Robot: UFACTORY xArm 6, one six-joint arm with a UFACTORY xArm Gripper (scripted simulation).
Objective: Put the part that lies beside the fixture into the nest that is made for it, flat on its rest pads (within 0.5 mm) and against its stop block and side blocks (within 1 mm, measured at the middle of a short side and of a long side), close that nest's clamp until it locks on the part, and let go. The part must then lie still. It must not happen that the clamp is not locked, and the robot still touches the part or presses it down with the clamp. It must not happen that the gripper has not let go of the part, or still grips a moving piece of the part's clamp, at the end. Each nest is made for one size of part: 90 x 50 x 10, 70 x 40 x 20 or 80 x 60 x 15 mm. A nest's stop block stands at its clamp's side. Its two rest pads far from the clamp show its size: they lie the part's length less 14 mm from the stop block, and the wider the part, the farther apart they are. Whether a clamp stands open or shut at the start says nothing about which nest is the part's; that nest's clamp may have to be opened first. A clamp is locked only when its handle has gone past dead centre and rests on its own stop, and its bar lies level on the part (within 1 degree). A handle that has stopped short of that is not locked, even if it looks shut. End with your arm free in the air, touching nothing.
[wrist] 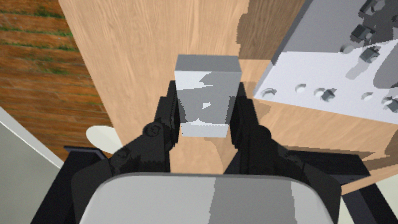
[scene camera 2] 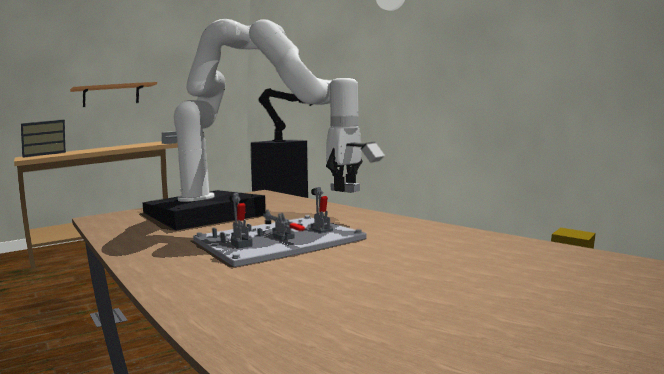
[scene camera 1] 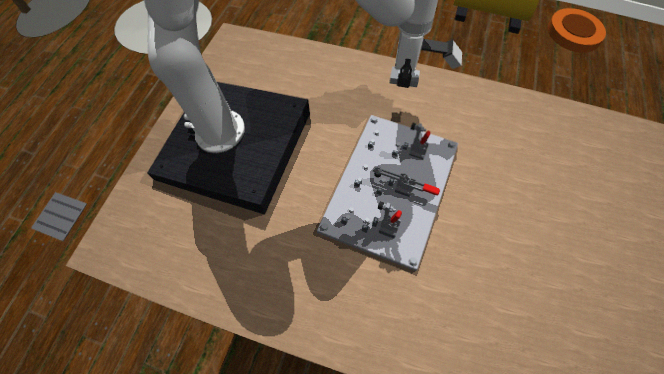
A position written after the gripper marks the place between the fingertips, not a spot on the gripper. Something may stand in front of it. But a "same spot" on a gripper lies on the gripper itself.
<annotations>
gripper: wrist; scene camera 2; scene camera 1 404,79
same spot on fixture plate: [scene camera 2: 265,247] = [scene camera 1: 412,221]
same spot on gripper: [wrist: 149,152] = [scene camera 2: 355,167]
</annotations>
